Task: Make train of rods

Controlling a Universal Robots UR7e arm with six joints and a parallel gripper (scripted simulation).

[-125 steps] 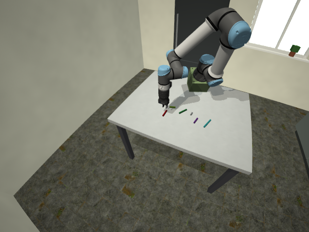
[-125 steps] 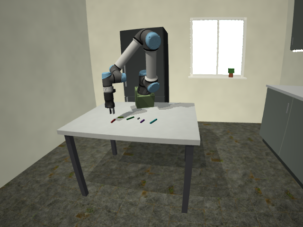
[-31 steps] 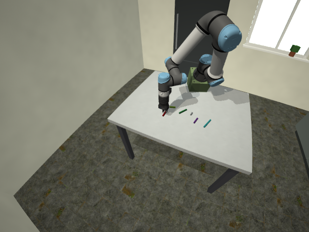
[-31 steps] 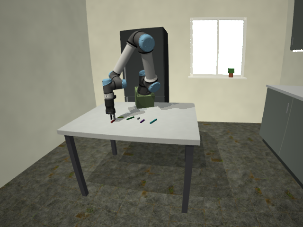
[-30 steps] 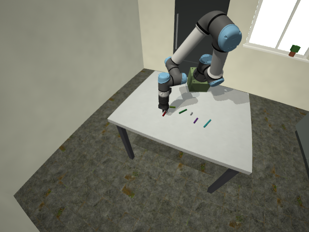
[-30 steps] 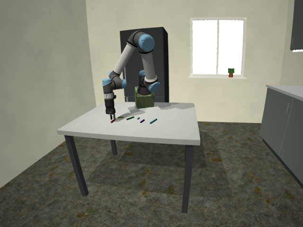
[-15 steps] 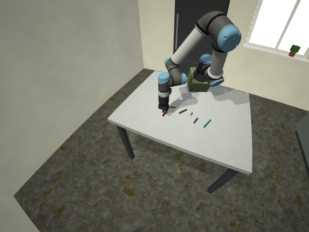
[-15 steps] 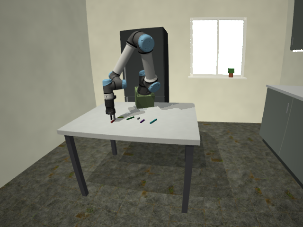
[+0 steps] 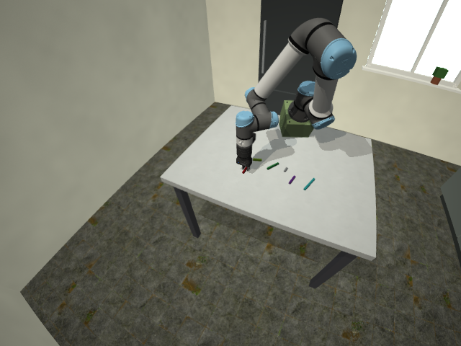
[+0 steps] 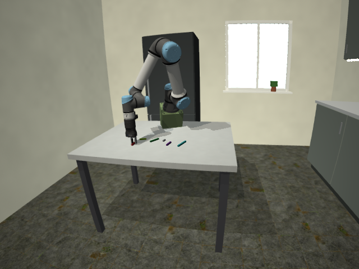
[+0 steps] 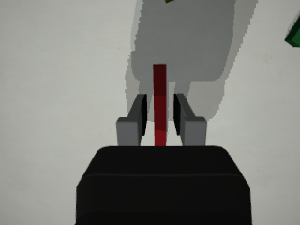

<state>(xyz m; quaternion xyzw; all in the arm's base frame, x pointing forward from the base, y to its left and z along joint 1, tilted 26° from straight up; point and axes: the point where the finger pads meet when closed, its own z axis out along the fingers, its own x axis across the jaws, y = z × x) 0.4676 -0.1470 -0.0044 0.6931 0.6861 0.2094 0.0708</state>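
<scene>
The red rod lies 2 cm below my hand. From my hand the other things lie so: lime rod 9 cm behind, 2 cm to the left, 2 cm below; green rod 12 cm to the left, 9 cm behind, 2 cm below; grey rod 19 cm to the left, 10 cm behind, 2 cm below.
</scene>
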